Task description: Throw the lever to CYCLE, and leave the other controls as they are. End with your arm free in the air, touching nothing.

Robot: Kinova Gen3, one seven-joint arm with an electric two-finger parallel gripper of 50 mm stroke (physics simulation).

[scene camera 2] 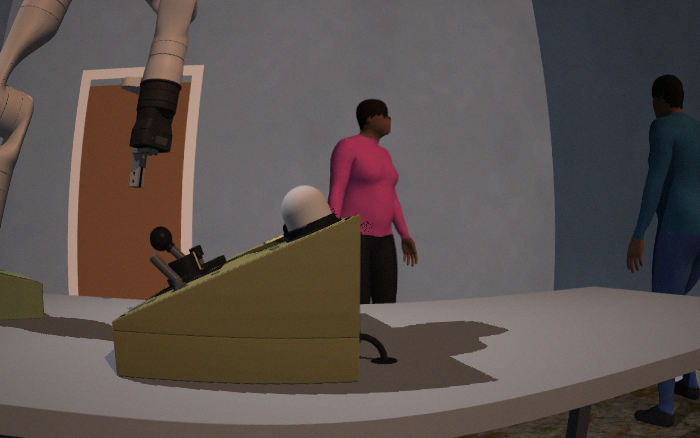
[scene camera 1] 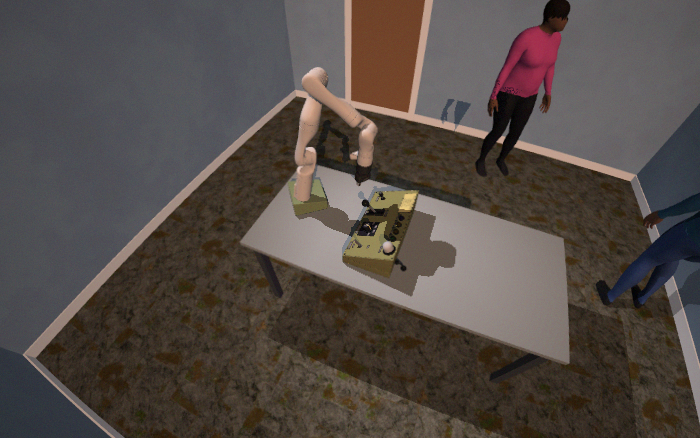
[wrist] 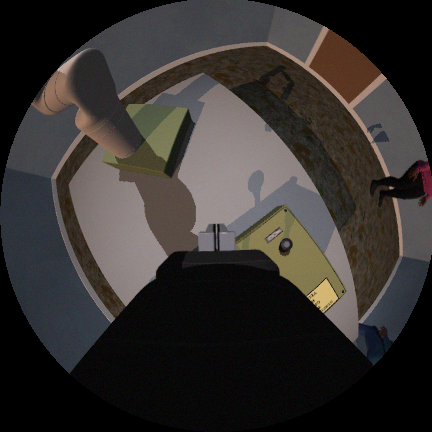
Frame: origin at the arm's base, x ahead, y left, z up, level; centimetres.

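Where they show: gripper, fingertip midpoint: (scene camera 2: 136,187) (scene camera 1: 358,184) (wrist: 216,232); arm's base, link origin: (scene camera 1: 302,196) (wrist: 126,142).
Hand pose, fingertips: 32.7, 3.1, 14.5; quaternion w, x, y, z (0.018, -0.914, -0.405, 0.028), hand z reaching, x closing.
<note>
Things, the pixels of their top centre, and the offset from my fingertips, as dx, dy, dz. "spot": a spot on its surface instead. Level surfaces: height alone.
- lever with a black ball knob, top centre: (scene camera 2: 161,226) (scene camera 1: 365,200) +5.2, -4.2, -6.7
- grey bare lever, top centre: (scene camera 2: 165,253) +6.8, -28.6, -10.4
- black knob, top centre: (scene camera 2: 200,244) (wrist: 290,248) (scene camera 1: 382,192) +12.6, +7.0, -9.7
- white dome, surface spot: (scene camera 2: 304,207) (scene camera 1: 385,250) spot: +21.6, -34.1, -5.3
- table, surface height: dz -23.3
The olive control console (scene camera 1: 367,262) (scene camera 2: 247,335) (wrist: 300,262) stands on the table with a sloped face. A lever with a black ball knob (scene camera 1: 365,203) (scene camera 2: 161,238) sticks up from the face and leans toward the arm's base side; its position labels cannot be read. A grey bare lever (scene camera 2: 166,269) stands nearer in scene camera 2. A black knob (scene camera 1: 380,195) (wrist: 285,245) is near the console's far corner. My gripper (scene camera 1: 359,183) (scene camera 2: 136,178) (wrist: 216,232) is shut and empty, in the air above the ball knob, apart from the console. The ball-knob lever is hidden in the wrist view.
A white dome (scene camera 1: 388,247) (scene camera 2: 304,207) and a row of dark knobs are on the console. The arm's base block (scene camera 1: 310,207) (wrist: 172,125) is on the table (scene camera 1: 495,278) (scene camera 2: 567,320). A person in pink (scene camera 1: 531,61) (scene camera 2: 366,180) and one in teal (scene camera 2: 671,170) stand beyond the table.
</note>
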